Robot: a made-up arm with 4 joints.
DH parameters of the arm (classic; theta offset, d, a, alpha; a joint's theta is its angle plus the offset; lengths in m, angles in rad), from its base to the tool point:
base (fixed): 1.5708 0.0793 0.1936 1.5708
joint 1: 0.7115 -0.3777 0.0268 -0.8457
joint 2: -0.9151 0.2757 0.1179 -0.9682
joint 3: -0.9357 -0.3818 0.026 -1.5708
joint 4: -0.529 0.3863 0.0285 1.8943
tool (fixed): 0.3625 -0.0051 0 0
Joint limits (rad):
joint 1: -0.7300..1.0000
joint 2: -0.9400..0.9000
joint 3: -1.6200..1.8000
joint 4: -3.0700..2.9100
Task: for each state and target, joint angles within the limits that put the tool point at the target. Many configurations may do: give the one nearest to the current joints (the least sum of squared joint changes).
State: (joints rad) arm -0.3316 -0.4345 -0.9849 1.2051
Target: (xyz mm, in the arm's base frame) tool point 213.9 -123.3 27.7
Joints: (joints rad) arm -0.7300 -0.2145 -1.6149 0.3934
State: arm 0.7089 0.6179 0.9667 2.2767
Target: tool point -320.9 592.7 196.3
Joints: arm 0.6715 0.3033 0.4955 2.2474
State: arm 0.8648 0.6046 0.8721 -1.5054
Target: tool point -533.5 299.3 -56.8
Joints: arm 0.9717 -0.1608 1.6683 -1.7255
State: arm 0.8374 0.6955 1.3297 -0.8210
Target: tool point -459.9 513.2 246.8
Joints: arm 0.4680 0.8909 0.6858 -0.7248
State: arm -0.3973 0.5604 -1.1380 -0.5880
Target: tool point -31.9 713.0 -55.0
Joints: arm -0.7127 0.8878 -0.7027 -0.6024
